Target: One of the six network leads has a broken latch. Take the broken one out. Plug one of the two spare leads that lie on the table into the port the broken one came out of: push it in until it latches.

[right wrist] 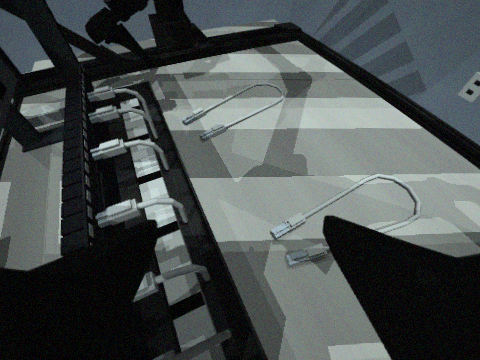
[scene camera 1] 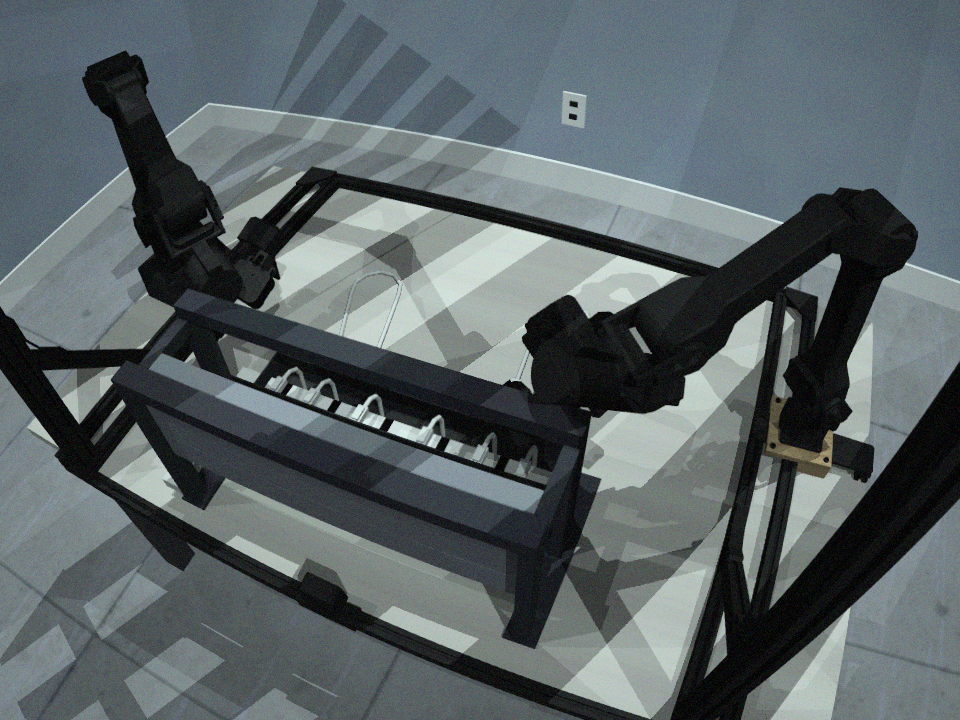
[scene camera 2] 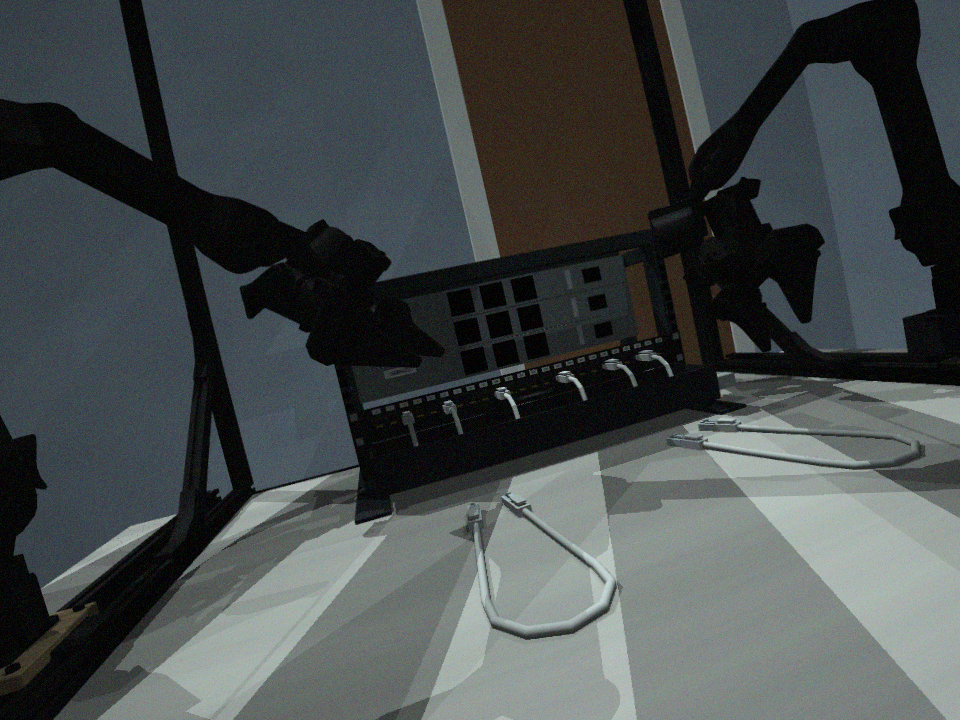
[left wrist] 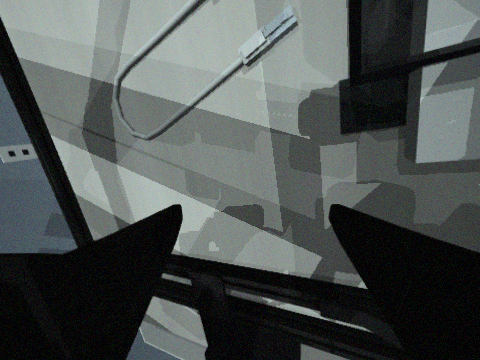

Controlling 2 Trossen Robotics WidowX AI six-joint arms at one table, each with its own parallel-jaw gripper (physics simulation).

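Note:
The left gripper (scene camera 2: 785,338) is open and holds nothing; scene camera 1 shows the left gripper (scene camera 1: 261,304) too, as do the left wrist view, with the left gripper (left wrist: 255,211), and the right wrist view, with the left gripper (right wrist: 169,49). The right gripper (scene camera 2: 432,357) is visible as well, and the same right gripper (scene camera 1: 516,374) is also the right gripper (right wrist: 241,225) of the right wrist view. A support leg (scene camera 1: 554,569) is part of the scene, with the support leg (scene camera 2: 370,506) visible there and the support leg (left wrist: 382,104) in the left wrist view.

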